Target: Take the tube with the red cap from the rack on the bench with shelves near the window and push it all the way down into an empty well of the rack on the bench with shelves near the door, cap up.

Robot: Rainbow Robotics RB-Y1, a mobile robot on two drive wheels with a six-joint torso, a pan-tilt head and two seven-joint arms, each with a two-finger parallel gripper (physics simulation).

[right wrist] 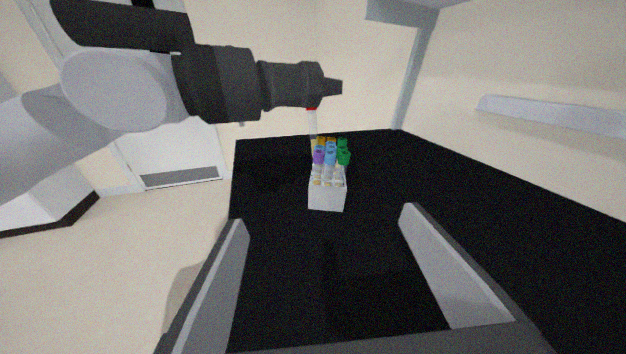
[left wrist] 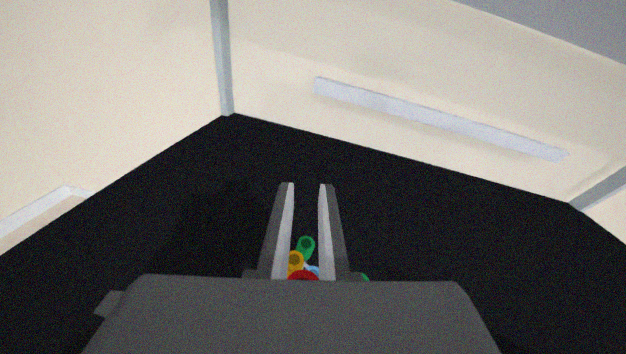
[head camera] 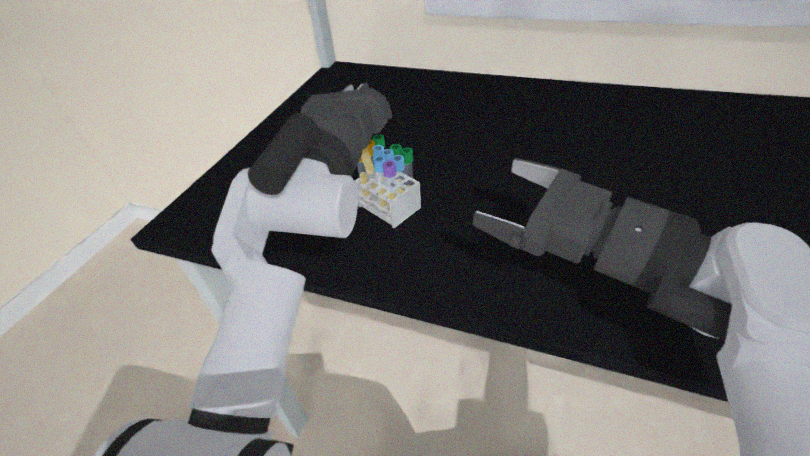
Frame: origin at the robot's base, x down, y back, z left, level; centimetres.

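Seen in the pictures: left gripper, fingertip midpoint: (right wrist: 337, 87) (left wrist: 306, 193) (head camera: 359, 89); right gripper, fingertip midpoint: (right wrist: 324, 220) (head camera: 494, 190).
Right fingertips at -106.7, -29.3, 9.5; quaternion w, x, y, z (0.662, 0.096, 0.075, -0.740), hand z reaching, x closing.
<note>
Pixels of each thing's top centre, then the offset from my right fingertips to it, as dx, dy, dz. Level surfaces: height alone.
- red-capped tube, middle of its top: (left wrist: 316, 279) (right wrist: 314, 96) -4.4, -6.2, +21.4
- white rack, middle of its top: (head camera: 386, 181) (right wrist: 328, 173) +9.5, -9.0, +19.4
- black bench top, its level: dx +15.2
- purple cap, middle of its top: (head camera: 388, 163) (right wrist: 318, 151) +3.2, -5.8, +17.2
The red-capped tube (left wrist: 303, 275) (right wrist: 313, 122) is held nearly upright, cap up, between the fingers of my left gripper (left wrist: 306, 193) (right wrist: 337, 87). In the head view its yellowish lower part (head camera: 367, 162) shows at the rack's left side, level with the other caps; whether its tip is over a well is hidden. The white rack (head camera: 405, 208) (right wrist: 326, 198) stands on the black bench and holds green, orange, blue and purple-capped tubes. Some wells at its near end look empty. My right gripper (head camera: 494, 191) (right wrist: 324, 220) is open and empty, to the right of the rack.
The black bench top (head camera: 623, 135) (right wrist: 280, 280) reaches the back wall. A grey post (head camera: 322, 33) (left wrist: 222, 60) (right wrist: 412, 75) rises at its corner. A pale rail (left wrist: 440, 120) (right wrist: 545, 111) runs along the wall. A purple cap (head camera: 389, 168) (right wrist: 319, 156) stands nearest the rack's near wells.
</note>
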